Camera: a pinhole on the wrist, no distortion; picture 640 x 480 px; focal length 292.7 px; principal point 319.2 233.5 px. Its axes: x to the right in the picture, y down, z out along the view. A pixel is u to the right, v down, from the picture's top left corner.
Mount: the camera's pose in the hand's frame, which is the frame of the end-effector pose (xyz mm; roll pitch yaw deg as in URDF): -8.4 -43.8 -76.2 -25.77 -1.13 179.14
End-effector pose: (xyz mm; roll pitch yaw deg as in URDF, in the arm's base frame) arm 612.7 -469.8 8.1 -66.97 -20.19 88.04
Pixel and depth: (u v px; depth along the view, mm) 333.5 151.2 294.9
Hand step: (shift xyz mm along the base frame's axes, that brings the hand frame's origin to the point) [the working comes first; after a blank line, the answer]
In the camera's frame: 14.4 -82.9 294.9

-172.2 -72.1 160.7
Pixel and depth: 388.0 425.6 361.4
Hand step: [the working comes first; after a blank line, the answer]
In the camera's frame: 84.9 237.2 361.4

17.5 -240.7 378.6
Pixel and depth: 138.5 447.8 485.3
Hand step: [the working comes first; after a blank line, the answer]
In the camera's frame: -299.6 355.3 485.3

44.2 58.4 673.6
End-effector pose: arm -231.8 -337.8 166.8 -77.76 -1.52 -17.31
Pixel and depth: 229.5 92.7 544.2
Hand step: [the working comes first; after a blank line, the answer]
In the camera's frame: -166.8 -261.8 544.2

307.9 430.2 161.9
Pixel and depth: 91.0 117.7 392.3
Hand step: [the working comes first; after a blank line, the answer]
In the camera's frame: -305.9 -155.2 392.3

380.9 210.1 157.3
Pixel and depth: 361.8 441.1 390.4
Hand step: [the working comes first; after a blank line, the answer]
In the camera's frame: 56.8 276.9 390.4

-59.9 75.8 482.7
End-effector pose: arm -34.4 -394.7 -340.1 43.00 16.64 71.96
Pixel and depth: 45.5 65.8 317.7
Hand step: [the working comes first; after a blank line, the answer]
In the camera's frame: -297.1 -182.0 317.7

304.2 257.1 98.8
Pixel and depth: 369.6 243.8 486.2
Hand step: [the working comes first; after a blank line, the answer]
In the camera's frame: 83.7 17.1 486.2

399.0 -194.6 98.2
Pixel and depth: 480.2 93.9 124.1
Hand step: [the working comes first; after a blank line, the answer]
In the camera's frame: 68.3 -59.2 124.1

50.3 -86.0 36.6
